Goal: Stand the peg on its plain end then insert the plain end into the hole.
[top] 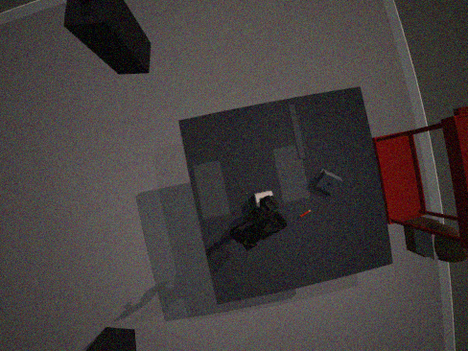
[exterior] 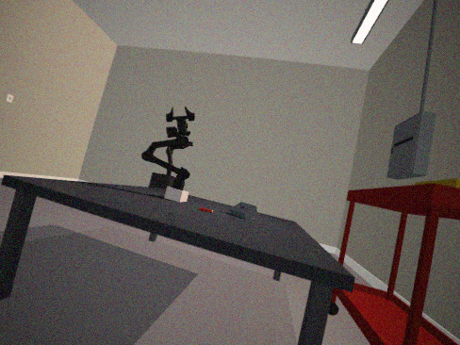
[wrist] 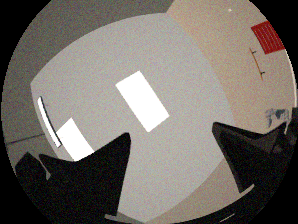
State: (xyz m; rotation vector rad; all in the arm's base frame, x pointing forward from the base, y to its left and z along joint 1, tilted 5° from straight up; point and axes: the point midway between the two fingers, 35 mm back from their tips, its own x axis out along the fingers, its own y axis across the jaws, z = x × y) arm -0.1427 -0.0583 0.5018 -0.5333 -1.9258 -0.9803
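The red peg lies 43 cm ahead of my gripper tip, 4 cm to the right of it and 61 cm below it. The rest, counted from my gripper tip: sloped grey panel 56 cm ahead, 16 cm to the left, 58 cm below.
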